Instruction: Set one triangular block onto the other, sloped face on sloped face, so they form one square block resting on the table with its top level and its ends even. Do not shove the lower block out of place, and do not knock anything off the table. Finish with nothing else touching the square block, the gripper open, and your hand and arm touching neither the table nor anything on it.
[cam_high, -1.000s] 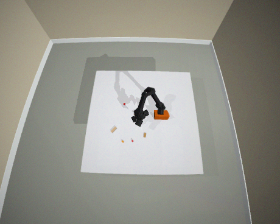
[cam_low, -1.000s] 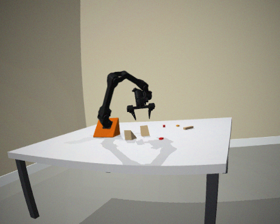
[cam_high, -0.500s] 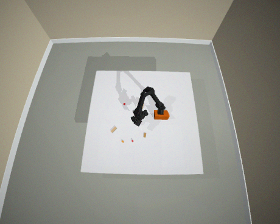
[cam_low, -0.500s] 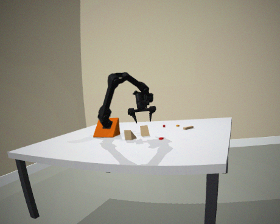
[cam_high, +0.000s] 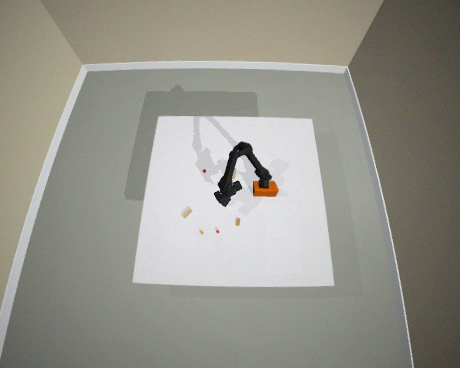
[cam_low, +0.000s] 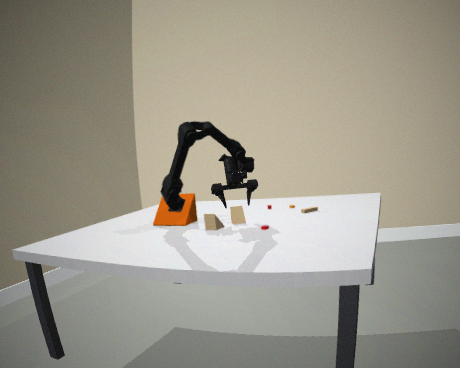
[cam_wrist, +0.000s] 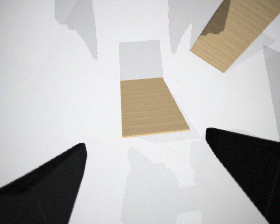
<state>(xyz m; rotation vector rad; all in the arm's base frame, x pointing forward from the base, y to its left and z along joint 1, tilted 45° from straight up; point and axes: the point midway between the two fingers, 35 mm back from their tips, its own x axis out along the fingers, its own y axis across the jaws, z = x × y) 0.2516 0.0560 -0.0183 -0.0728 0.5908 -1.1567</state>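
The block is 2 cm to the right of my gripper tip and 4 cm below it. From my gripper tip the other things lie so: orange bit (14 cm ahead, 29 cm to the left, 5 cm below); tan bar (26 cm ahead, 17 cm to the left, 5 cm below).
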